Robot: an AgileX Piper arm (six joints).
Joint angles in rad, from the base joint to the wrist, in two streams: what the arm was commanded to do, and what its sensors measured. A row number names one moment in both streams.
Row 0, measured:
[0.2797 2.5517 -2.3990 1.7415 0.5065 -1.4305]
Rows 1 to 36, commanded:
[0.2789 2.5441 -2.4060 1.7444 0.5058 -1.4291]
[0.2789 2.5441 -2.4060 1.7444 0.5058 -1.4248]
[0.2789 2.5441 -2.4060 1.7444 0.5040 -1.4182]
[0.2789 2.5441 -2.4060 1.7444 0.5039 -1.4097]
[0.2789 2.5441 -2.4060 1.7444 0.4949 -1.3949]
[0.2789 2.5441 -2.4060 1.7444 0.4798 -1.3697]
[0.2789 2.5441 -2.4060 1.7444 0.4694 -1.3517]
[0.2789 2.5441 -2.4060 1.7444 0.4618 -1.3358]
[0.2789 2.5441 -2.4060 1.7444 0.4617 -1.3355]
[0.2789 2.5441 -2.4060 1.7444 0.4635 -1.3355]
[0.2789 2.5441 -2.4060 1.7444 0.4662 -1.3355]
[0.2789 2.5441 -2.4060 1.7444 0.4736 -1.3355]
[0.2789 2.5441 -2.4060 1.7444 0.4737 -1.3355]
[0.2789 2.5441 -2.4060 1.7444 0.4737 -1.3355]
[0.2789 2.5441 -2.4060 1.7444 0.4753 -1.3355]
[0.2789 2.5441 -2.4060 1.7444 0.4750 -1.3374]
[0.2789 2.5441 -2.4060 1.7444 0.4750 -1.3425]
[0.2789 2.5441 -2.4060 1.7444 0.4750 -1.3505]
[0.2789 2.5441 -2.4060 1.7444 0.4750 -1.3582]
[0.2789 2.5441 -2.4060 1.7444 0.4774 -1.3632]
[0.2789 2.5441 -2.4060 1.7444 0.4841 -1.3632]
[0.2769 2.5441 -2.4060 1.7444 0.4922 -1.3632]
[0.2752 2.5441 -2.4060 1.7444 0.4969 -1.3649]
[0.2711 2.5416 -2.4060 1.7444 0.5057 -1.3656]
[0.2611 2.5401 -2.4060 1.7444 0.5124 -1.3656]
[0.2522 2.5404 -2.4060 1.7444 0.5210 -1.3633]
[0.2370 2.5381 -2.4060 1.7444 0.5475 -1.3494]
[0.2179 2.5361 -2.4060 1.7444 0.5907 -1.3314]
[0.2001 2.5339 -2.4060 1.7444 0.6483 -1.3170]
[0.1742 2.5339 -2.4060 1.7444 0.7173 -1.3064]
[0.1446 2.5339 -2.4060 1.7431 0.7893 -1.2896]
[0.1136 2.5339 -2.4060 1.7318 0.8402 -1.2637]
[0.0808 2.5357 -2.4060 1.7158 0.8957 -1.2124]
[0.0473 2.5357 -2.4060 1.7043 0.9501 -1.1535]
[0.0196 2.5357 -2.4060 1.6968 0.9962 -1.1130]
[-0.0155 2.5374 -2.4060 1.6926 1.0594 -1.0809]
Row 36, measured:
[0.0987 2.5517 -2.3990 1.7270 0.8479 -1.2171]
